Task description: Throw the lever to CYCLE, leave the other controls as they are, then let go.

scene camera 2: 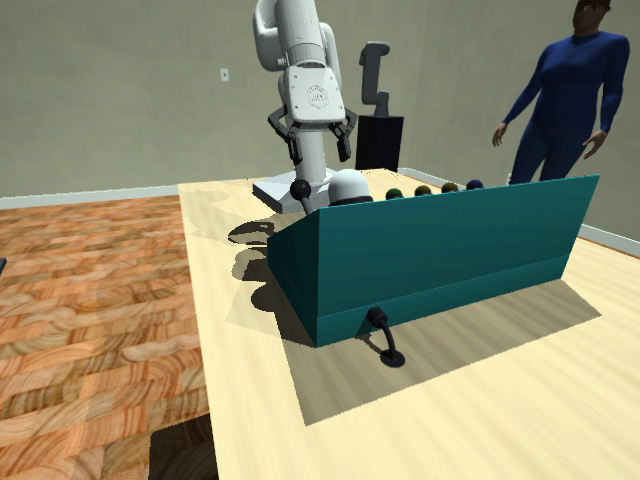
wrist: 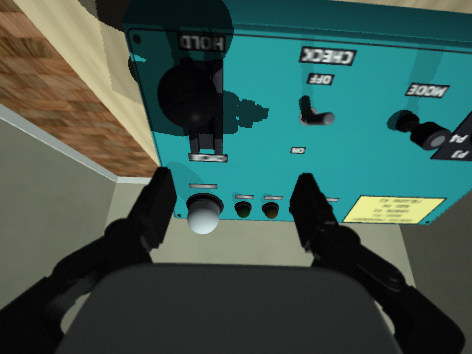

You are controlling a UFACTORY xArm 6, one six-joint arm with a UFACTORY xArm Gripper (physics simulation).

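Pixels of known places: gripper, fingertip midpoint: (scene camera 2: pixel 322 161) (wrist: pixel 234 185); arm's base at its link origin: (scene camera 2: pixel 312 180).
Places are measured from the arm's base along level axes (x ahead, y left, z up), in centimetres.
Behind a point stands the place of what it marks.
The lever's black ball knob (scene camera 2: pixel 300 190) {x 37.4, y -25.2, z 9.4 cm} (wrist: pixel 187 97) {x 34.3, y -23.7, z 10.2 cm} stands at one end of the teal console (scene camera 2: pixel 439 248) {x 62.0, y -17.0, z 6.1 cm} (wrist: pixel 370 170) {x 52.7, y -3.0, z 7.7 cm}. In the wrist view it covers part of the dark slot, on the side toward the HOLD label (wrist: pixel 202 42) {x 37.1, y -24.4, z 0.9 cm}; bare slot shows between the knob and the blurred label (wrist: pixel 208 158) {x 48.2, y -26.2, z 7.3 cm} at the slot's other end. My gripper (scene camera 2: pixel 320 160) {x 38.3, y -21.2, z 14.3 cm} (wrist: pixel 234 185) {x 38.3, y -21.2, z 14.3 cm} is open and empty, above the console and apart from the lever. The CHECK toggle (wrist: pixel 325 119) {x 40.8, y -13.3, z 7.3 cm} and the MODE knob (wrist: pixel 432 137) {x 43.7, y -2.1, z 7.9 cm} are to the right of the lever in the wrist view.
A white dome (scene camera 2: pixel 348 187) {x 57.4, y -29.9, z 15.3 cm} (wrist: pixel 203 220) {x 53.1, y -27.6, z 15.1 cm} stands near the lever, beside a green lamp (scene camera 2: pixel 394 193) {x 57.9, y -22.6, z 13.7 cm} (wrist: pixel 243 209) {x 56.1, y -21.9, z 12.9 cm} and an amber lamp (scene camera 2: pixel 422 191) {x 58.6, y -18.1, z 13.5 cm} (wrist: pixel 270 210) {x 56.9, y -17.5, z 12.9 cm}. A black cable (scene camera 2: pixel 390 338) {x 64.8, y -27.5, z -3.0 cm} leaves the console's back. A person (scene camera 2: pixel 573 87) stands beyond the table (scene camera 2: pixel 248 403) {x 62.3, y -45.7, z -5.6 cm}.
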